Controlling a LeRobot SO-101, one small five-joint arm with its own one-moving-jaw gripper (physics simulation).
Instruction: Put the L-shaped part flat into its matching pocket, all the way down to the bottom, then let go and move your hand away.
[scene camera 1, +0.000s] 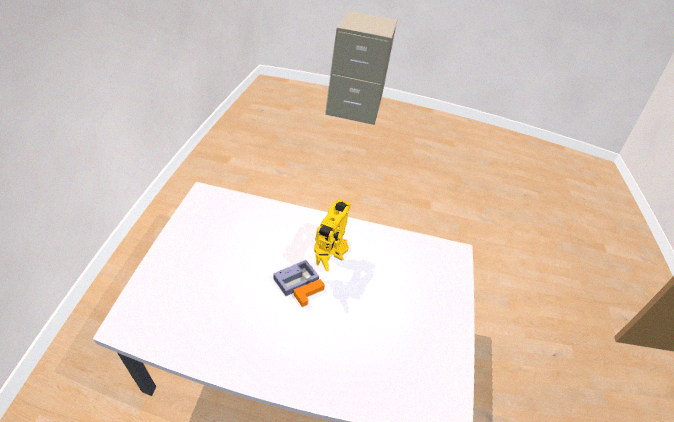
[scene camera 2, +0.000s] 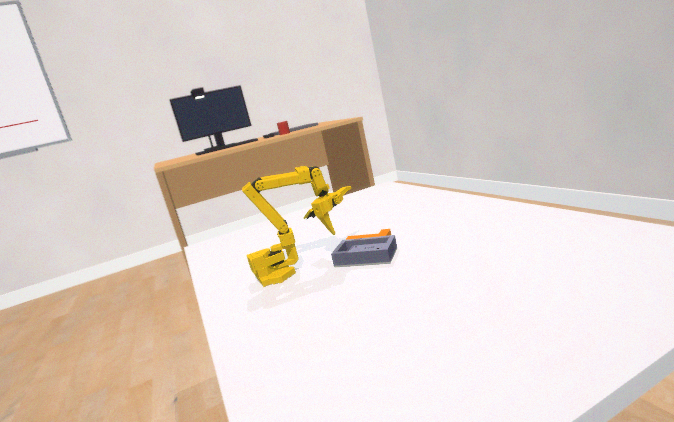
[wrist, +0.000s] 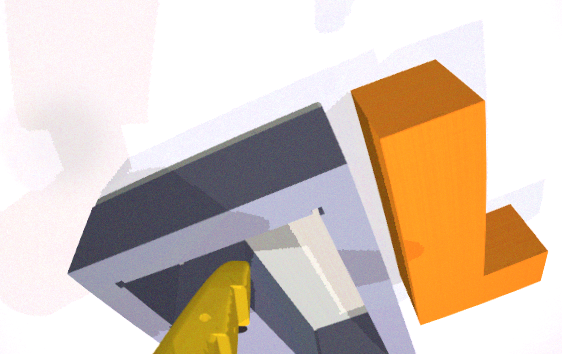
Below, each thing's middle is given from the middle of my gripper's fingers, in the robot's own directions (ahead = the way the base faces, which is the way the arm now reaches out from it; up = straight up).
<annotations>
My hand is 130 mm above the orange L-shaped part (wrist: 425, 130), 50 mm short of it and 30 mm to the left of it. The rest, counted from my hand: grey pocket block (scene camera 2: 377, 250): 130 mm below, 90 mm to the right.
</annotations>
